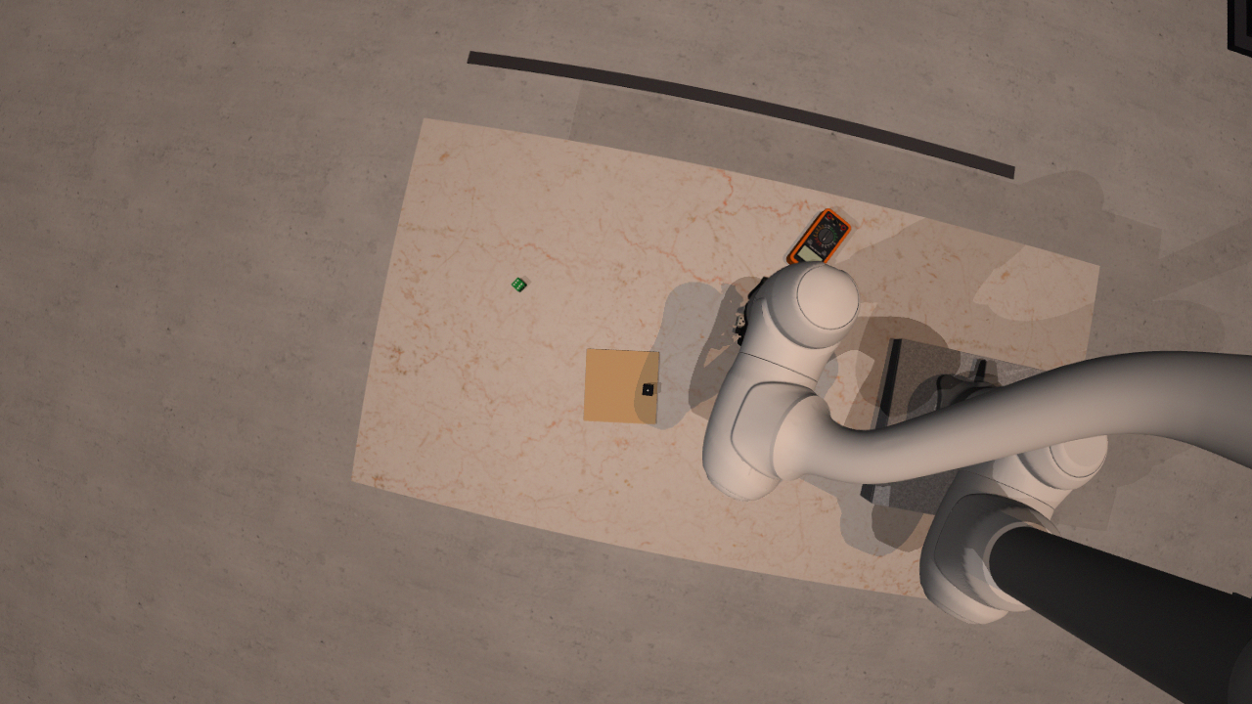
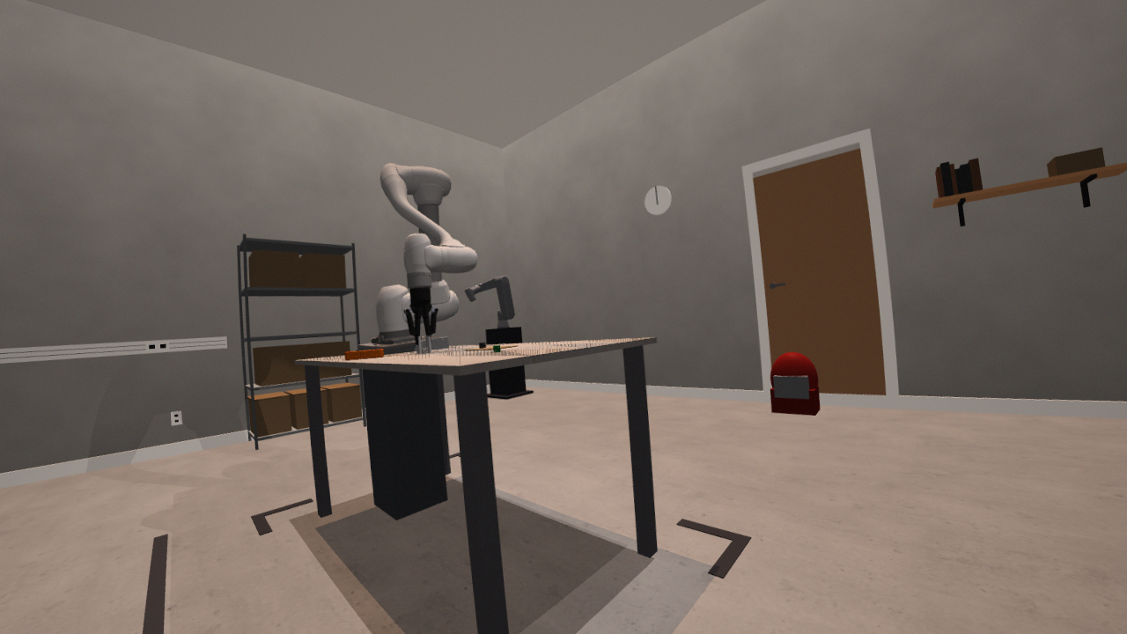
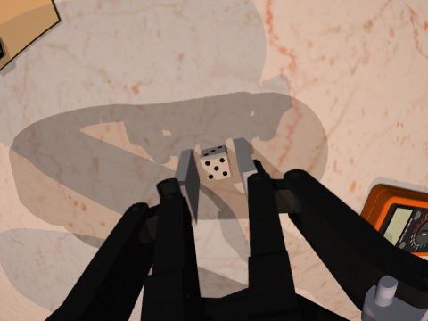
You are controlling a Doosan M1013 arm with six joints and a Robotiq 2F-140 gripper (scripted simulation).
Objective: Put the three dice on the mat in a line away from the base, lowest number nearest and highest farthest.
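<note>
Right now my hand is 2 cm above the white die. Round my hand: black die (16 cm to the left, 16 cm ahead, 2 cm below); then mat (21 cm ahead, 16 cm to the left, 3 cm below); then orange multimeter (18 cm to the right, 12 cm behind, 2 cm below).
</note>
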